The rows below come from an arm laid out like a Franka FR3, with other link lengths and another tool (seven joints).
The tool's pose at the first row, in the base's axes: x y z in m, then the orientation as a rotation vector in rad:
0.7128, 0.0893, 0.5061, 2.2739, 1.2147, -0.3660
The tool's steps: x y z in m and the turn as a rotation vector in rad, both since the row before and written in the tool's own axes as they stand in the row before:
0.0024, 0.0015, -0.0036, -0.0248, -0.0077, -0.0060
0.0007, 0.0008, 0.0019, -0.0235, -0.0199, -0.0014
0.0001, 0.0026, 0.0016, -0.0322, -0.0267, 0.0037
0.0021, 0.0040, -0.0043, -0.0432, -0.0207, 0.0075
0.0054, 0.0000, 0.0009, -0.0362, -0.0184, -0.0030
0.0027, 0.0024, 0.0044, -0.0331, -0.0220, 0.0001
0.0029, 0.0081, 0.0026, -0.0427, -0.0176, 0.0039
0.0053, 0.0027, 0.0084, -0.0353, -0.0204, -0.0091
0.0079, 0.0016, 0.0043, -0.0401, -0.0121, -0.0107
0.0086, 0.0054, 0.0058, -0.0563, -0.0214, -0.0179
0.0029, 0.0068, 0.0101, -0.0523, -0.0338, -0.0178
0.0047, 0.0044, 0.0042, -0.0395, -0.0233, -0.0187
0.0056, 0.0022, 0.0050, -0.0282, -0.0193, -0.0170
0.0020, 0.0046, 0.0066, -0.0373, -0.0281, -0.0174
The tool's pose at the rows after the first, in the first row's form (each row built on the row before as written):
0.7153, 0.0923, 0.5084, 2.2463, 1.2159, -0.3597
0.7164, 0.0913, 0.5068, 2.2169, 1.2055, -0.3656
0.7187, 0.0893, 0.5064, 2.1799, 1.1850, -0.3706
0.7230, 0.0918, 0.5102, 2.1380, 1.1628, -0.3603
0.7261, 0.0946, 0.5067, 2.0977, 1.1538, -0.3569
0.7300, 0.0924, 0.5032, 2.0603, 1.1394, -0.3576
0.7385, 0.0896, 0.5036, 2.0182, 1.1231, -0.3460
0.7448, 0.0857, 0.4965, 1.9751, 1.1187, -0.3483
0.7512, 0.0866, 0.4901, 1.9302, 1.1207, -0.3405
0.7614, 0.0858, 0.4844, 1.8642, 1.1227, -0.3352
0.7706, 0.0781, 0.4808, 1.7974, 1.1156, -0.3431
0.7777, 0.0766, 0.4782, 1.7452, 1.1162, -0.3500
0.7837, 0.0751, 0.4734, 1.7052, 1.1177, -0.3592
0.7902, 0.0702, 0.4719, 1.6539, 1.1128, -0.3700

